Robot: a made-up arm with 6 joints. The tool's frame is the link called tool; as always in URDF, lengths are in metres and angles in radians. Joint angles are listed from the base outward.
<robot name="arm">
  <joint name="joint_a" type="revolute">
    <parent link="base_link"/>
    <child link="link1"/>
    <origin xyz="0 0 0.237" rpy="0 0 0"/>
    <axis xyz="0 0 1"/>
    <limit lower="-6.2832" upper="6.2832"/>
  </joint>
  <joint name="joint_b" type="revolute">
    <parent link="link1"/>
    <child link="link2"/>
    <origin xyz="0 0.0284 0" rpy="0 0 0"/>
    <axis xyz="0 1 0"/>
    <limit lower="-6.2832" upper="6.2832"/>
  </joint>
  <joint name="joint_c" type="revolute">
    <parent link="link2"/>
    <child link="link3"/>
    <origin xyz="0 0 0.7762" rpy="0 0 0"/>
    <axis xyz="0 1 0"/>
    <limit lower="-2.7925" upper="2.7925"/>
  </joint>
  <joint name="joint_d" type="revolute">
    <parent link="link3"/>
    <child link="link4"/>
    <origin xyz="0 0 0.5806" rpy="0 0 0"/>
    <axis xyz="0 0 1"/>
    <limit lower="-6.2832" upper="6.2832"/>
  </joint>
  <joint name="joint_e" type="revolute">
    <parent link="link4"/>
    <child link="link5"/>
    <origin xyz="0 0 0" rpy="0 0 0"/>
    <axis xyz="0 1 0"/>
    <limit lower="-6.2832" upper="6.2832"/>
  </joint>
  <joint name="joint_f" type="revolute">
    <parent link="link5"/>
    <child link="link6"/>
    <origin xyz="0 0 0.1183" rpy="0 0 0"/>
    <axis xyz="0 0 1"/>
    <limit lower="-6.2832" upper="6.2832"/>
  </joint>
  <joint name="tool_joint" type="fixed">
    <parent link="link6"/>
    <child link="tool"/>
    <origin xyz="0 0 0" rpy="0 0 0"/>
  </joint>
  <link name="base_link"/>
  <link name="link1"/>
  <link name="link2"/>
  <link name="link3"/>
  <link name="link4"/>
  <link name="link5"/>
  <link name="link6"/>
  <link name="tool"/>
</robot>
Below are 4 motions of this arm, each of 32 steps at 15 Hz.
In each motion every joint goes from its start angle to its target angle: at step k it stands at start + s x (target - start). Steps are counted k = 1, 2, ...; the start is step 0. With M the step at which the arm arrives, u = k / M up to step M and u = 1 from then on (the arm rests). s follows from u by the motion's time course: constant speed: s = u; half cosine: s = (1 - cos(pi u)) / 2; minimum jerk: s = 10 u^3 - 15 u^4 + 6 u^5.
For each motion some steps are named. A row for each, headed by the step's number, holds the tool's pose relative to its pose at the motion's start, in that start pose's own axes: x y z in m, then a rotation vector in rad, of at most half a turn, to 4 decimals.
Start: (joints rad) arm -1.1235 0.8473 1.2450 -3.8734 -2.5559 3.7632
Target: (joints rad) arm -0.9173 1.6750 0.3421 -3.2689 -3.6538 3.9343
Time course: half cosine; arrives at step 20
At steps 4, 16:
4: 0.0017 0.0362 -0.0484 0.0381 0.0814 -0.0293
16: 0.0395 0.4341 -0.3282 0.5979 0.5879 -0.3351

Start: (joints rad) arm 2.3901 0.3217 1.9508 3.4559 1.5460 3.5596
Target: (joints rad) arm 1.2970 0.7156 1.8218 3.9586 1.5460 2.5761
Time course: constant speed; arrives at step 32
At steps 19, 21, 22, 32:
19: -0.2064 -0.5403 -0.0113 0.7745 -0.1733 -1.0234
21: -0.2438 -0.5900 -0.0313 0.8706 -0.1751 -1.1191
22: -0.2634 -0.6139 -0.0426 0.9199 -0.1748 -1.1656
32: -0.4782 -0.8081 -0.2058 1.4587 -0.1173 -1.5688

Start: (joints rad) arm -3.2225 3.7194 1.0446 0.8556 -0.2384 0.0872
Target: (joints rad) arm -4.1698 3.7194 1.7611 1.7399 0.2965 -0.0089
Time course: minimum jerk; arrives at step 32
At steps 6, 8, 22, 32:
6: 0.0573 0.0094 -0.0145 0.0135 0.0830 0.0348
8: 0.1204 0.0200 -0.0349 0.0294 0.1761 0.0716
22: 0.7038 0.0929 -0.6147 0.3495 1.3025 0.3512
32: 0.7537 0.0758 -0.8029 0.4686 1.5294 0.3705

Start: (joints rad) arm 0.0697 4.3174 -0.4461 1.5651 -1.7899 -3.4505
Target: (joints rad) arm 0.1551 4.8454 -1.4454 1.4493 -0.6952 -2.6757
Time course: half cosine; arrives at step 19
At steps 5, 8, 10, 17, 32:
5: 0.0051 0.0137 0.0200 0.0593 -0.1571 0.2039
8: 0.0286 0.0279 0.0437 0.1305 -0.3744 0.4677
10: 0.0599 0.0363 0.0590 0.1784 -0.5471 0.6566
17: 0.1976 0.0544 0.0870 0.2746 -1.0427 1.0747
32: 0.2088 0.0556 0.0882 0.2789 -1.0761 1.0959

